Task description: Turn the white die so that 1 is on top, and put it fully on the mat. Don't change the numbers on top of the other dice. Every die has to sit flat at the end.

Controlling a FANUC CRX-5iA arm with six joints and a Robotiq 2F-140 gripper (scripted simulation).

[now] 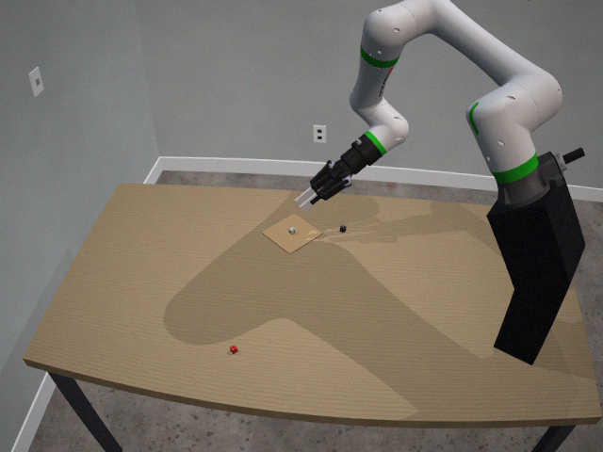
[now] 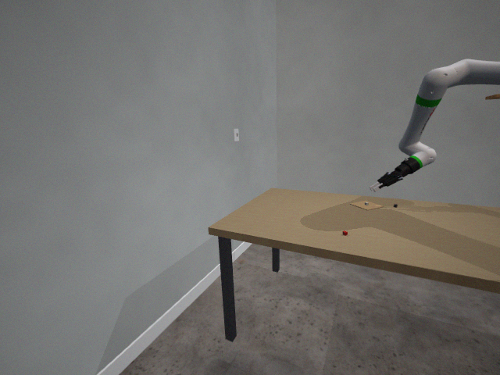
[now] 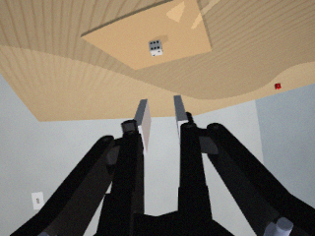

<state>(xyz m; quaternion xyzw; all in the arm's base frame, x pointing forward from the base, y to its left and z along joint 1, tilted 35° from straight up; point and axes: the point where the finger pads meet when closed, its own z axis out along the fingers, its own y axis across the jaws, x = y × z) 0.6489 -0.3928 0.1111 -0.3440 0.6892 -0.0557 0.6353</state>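
Now: hand 110 mm above the white die, 50 mm short of it and 30 mm to the right of it. Also, from my hand: tan mat (120 mm below, 50 mm ahead, 30 mm to the left); then black die (110 mm below, 110 mm behind, 10 mm to the left); then red die (510 mm to the left, 180 mm ahead, 110 mm below).
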